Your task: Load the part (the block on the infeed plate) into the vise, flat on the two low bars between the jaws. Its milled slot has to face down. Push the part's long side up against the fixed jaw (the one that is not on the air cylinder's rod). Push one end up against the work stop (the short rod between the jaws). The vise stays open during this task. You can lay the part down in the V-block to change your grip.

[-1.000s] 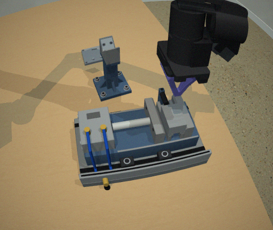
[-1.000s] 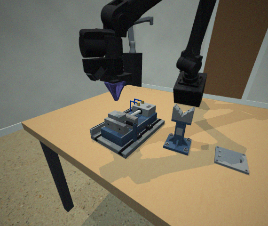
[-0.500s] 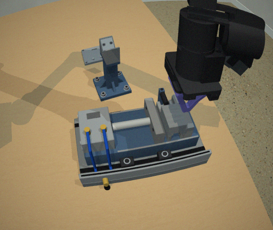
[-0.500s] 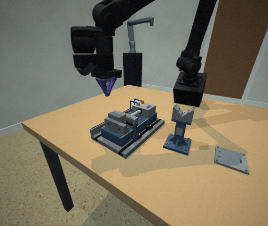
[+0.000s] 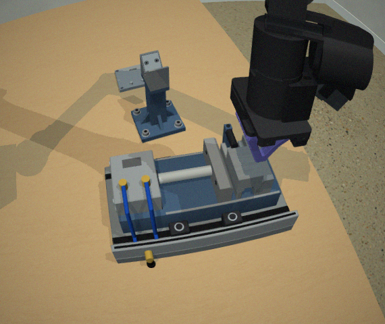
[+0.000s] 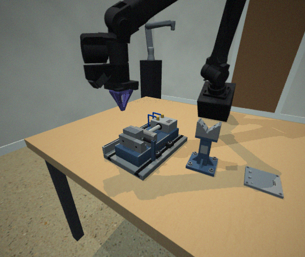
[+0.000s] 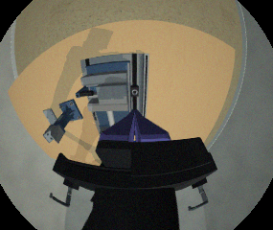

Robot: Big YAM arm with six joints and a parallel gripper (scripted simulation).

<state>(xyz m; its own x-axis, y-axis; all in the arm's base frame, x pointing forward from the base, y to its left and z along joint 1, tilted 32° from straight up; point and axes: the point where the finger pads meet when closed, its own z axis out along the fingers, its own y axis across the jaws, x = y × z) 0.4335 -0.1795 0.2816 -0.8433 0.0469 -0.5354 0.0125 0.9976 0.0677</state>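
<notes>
Now: hand 90 mm above the grey part and 50 mm to the right of it. From my hand the other things lie so: fixed jaw 100 mm below, 60 mm to the left, 30 mm ahead; then black work stop 110 mm to the left, 90 mm below; then moving jaw 100 mm below, 70 mm to the left, 30 mm behind.
</notes>
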